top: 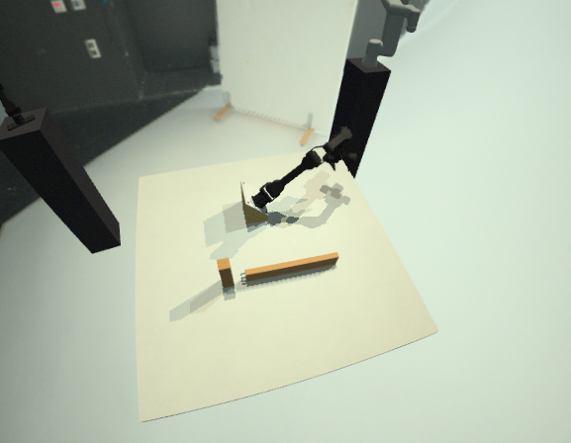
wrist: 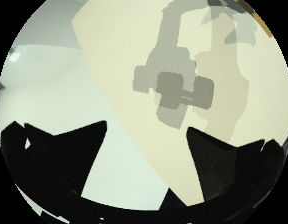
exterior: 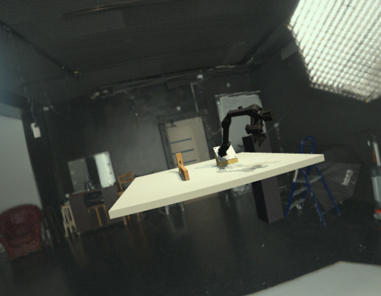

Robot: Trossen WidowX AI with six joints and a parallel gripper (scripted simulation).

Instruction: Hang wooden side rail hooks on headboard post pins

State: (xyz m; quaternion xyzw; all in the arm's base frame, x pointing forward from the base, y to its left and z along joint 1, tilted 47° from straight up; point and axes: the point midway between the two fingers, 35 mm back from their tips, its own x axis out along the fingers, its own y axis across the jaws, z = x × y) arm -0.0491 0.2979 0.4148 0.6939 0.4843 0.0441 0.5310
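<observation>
My gripper tip is 77 cm to the left of the wooden headboard post, 35 cm short of it and 5 cm above it.
</observation>
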